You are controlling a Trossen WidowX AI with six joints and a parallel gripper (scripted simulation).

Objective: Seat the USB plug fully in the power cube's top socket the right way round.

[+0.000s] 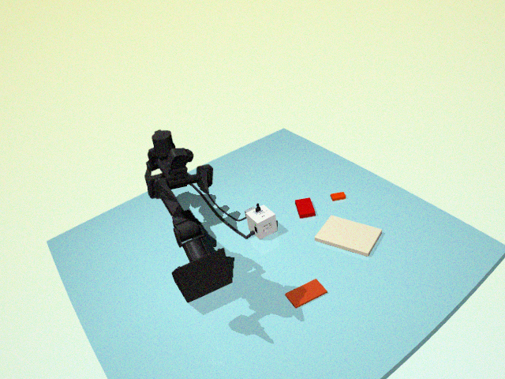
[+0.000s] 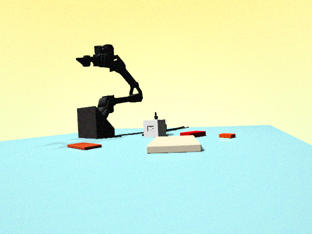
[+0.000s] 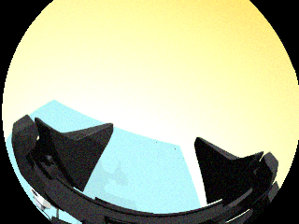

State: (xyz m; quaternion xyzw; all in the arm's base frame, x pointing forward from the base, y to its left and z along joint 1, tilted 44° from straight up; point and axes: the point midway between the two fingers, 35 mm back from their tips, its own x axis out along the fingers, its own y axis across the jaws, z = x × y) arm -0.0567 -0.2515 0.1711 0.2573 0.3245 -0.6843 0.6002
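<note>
My gripper tip is 310 mm short of the USB plug, 300 mm above it and 170 mm to the right of it. The rest, counted from my gripper tip: cream slab 490 mm ahead, 380 mm below, 100 mm to the right; USB socket 320 mm below, 310 mm ahead, 170 mm to the left; red block 490 mm ahead, 380 mm below, 130 mm to the left.
</note>
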